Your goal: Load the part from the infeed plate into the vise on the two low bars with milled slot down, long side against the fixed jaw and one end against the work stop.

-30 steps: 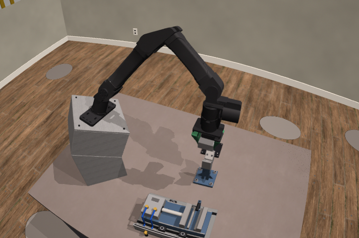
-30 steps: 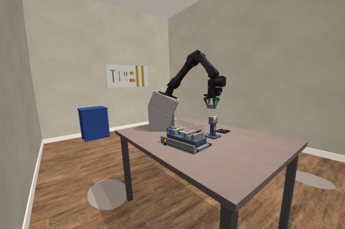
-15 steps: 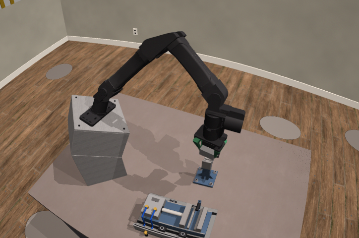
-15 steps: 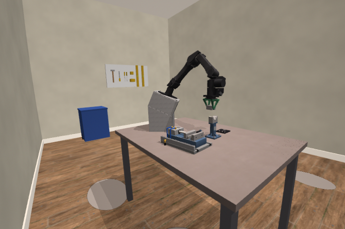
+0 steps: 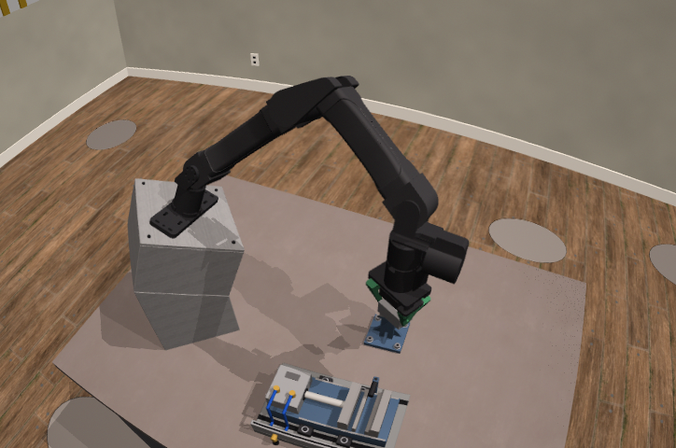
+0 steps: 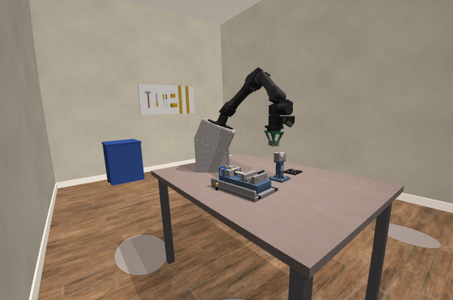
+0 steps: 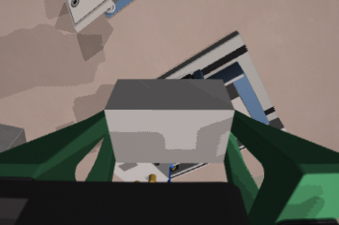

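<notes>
My gripper is now 110 mm to the left of the work stop rod and 140 mm above it. The rest, counted from my hand: part right at my hand; air cylinder 160 mm behind, 170 mm to the right, 150 mm below; piston rod 80 mm behind, 160 mm to the right, 150 mm below.
</notes>
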